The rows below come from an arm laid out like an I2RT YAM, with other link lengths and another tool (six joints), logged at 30 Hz.
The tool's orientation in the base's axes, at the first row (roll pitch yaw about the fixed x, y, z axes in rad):
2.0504, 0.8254, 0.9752
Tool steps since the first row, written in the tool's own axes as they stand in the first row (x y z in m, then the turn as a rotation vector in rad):
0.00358, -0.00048, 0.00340, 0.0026, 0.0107, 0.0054
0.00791, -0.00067, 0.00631, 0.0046, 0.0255, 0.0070
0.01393, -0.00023, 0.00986, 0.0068, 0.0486, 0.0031
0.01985, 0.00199, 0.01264, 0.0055, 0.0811, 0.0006
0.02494, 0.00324, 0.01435, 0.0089, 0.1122, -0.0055
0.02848, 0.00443, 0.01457, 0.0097, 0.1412, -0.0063
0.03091, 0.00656, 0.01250, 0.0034, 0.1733, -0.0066
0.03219, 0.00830, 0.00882, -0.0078, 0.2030, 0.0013
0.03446, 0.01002, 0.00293, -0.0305, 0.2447, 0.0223
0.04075, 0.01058, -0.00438, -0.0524, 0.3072, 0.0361
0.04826, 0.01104, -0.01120, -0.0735, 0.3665, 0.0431
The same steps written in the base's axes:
0.00285, -0.00077, -0.00398, 0.0119, 0.0003, 0.0028
0.00594, -0.00066, -0.00819, 0.0246, 0.0043, 0.0098
0.01049, 0.00008, -0.01346, 0.0406, 0.0151, 0.0233
0.01592, 0.00187, -0.01734, 0.0631, 0.0254, 0.0446
0.01972, 0.00374, -0.02087, 0.0843, 0.0408, 0.0627
0.02208, 0.00589, -0.02282, 0.1058, 0.0500, 0.0798
0.02347, 0.00947, -0.02268, 0.1273, 0.0557, 0.1038
0.02325, 0.01354, -0.02142, 0.1495, 0.0516, 0.1275
0.02220, 0.01988, -0.02021, 0.1835, 0.0342, 0.1627
0.02103, 0.02926, -0.02221, 0.2294, 0.0287, 0.2121
0.02052, 0.03891, -0.02531, 0.2695, 0.0281, 0.2611

